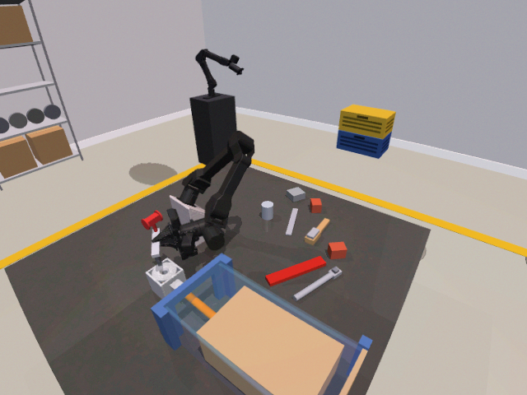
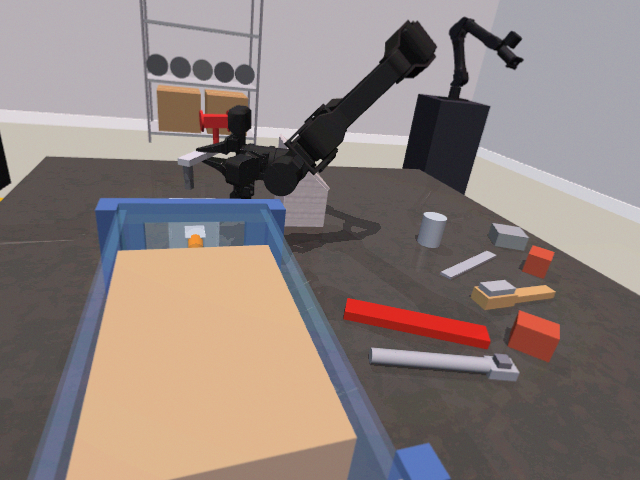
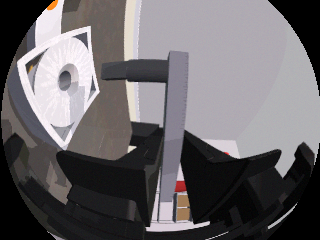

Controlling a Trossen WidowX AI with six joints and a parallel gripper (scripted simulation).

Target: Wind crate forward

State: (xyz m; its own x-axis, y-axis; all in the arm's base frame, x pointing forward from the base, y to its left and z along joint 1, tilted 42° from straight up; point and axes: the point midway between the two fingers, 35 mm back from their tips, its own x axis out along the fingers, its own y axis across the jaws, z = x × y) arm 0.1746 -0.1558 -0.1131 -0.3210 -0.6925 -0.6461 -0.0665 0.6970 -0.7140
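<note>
My gripper tip is 4 cm past the red knob, 3 cm to the right of it and 4 cm below it. The rest, counted from my gripper tip: winch handle: 1 cm behind, 2 cm to the left, 1 cm above; white winch: 3 cm ahead, 2 cm to the right, 15 cm below; clear-panelled cubby: 45 cm ahead, 4 cm to the left, 6 cm below.
</note>
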